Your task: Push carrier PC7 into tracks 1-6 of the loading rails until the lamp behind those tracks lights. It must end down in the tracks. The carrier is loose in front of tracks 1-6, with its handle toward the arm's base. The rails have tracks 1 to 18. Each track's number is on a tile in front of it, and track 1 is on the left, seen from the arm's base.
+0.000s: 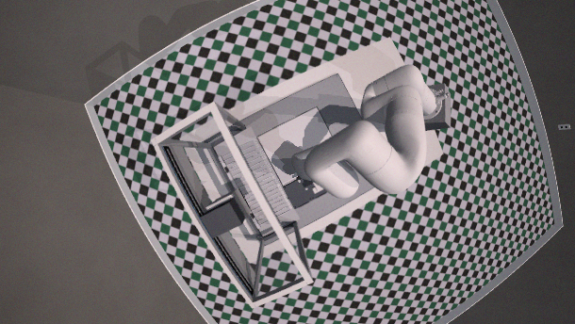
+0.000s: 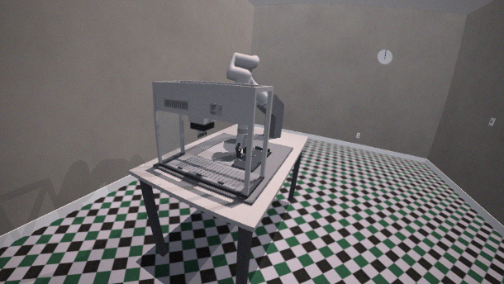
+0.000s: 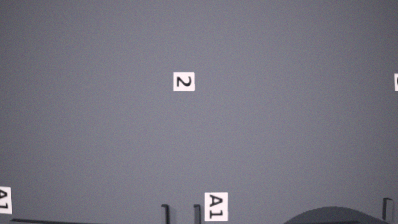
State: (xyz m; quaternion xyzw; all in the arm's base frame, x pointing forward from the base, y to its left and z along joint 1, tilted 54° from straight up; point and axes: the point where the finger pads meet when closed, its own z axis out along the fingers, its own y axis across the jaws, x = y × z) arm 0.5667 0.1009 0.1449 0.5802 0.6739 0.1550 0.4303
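My gripper is now 80 mm to the right of the carrier PC7 and 10 mm short of it.
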